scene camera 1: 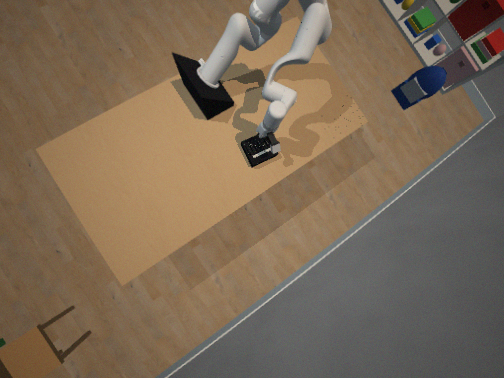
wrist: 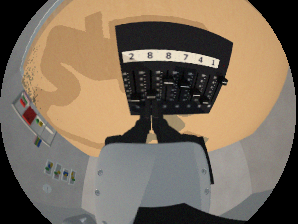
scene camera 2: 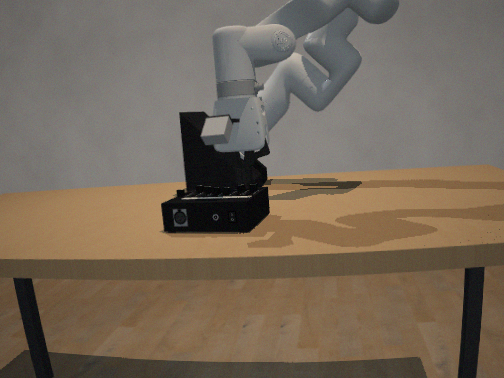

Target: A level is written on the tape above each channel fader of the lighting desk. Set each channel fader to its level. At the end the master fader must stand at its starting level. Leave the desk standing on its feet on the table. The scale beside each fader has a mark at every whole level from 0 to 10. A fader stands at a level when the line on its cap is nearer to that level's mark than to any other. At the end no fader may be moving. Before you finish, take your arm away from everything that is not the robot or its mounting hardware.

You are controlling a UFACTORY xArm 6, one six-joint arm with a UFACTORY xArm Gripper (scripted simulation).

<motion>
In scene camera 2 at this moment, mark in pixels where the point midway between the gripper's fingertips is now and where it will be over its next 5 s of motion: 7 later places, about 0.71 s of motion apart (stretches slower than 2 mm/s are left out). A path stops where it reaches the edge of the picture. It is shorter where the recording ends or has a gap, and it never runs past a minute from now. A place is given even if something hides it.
The gripper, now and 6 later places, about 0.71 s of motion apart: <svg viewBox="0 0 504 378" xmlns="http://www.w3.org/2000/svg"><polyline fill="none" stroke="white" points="244,187 243,188 241,189 242,189 242,186 240,168 237,134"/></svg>
</motion>
